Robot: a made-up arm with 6 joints.
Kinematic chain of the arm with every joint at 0, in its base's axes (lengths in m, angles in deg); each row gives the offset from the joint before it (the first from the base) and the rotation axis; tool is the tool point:
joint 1: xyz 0 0 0.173 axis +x
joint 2: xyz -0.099 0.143 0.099 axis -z
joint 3: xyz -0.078 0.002 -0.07 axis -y
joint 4: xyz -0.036 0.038 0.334 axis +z
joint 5: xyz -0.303 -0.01 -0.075 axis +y
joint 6: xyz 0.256 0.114 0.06 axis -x
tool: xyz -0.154 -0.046 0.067
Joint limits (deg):
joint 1: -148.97..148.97
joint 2: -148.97..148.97
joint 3: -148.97..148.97
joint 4: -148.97..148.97
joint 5: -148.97..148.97
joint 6: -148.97..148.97
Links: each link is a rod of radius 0.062 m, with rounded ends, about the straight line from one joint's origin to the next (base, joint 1, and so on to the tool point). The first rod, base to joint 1, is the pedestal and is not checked.
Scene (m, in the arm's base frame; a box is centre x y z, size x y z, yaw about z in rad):
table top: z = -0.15
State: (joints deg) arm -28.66 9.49 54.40 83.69 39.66 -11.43
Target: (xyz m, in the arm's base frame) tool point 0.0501 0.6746 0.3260
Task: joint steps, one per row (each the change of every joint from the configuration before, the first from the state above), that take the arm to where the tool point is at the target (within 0.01 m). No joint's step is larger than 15 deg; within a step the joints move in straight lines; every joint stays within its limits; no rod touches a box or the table.
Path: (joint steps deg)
1: 4.30 13.93 -1.43 -7.20 -6.85 4.27
2: 4.31 13.92 -1.42 -7.20 -6.86 4.27
3: 4.30 13.93 -1.43 -7.20 -6.85 4.27
4: 4.30 13.93 -1.42 -7.20 -6.85 4.26
5: 4.31 13.92 -1.43 -7.20 -6.86 4.27
6: 4.30 13.93 -1.43 -7.20 -6.85 4.27
7: 4.31 13.93 -1.42 -7.20 -6.85 4.27

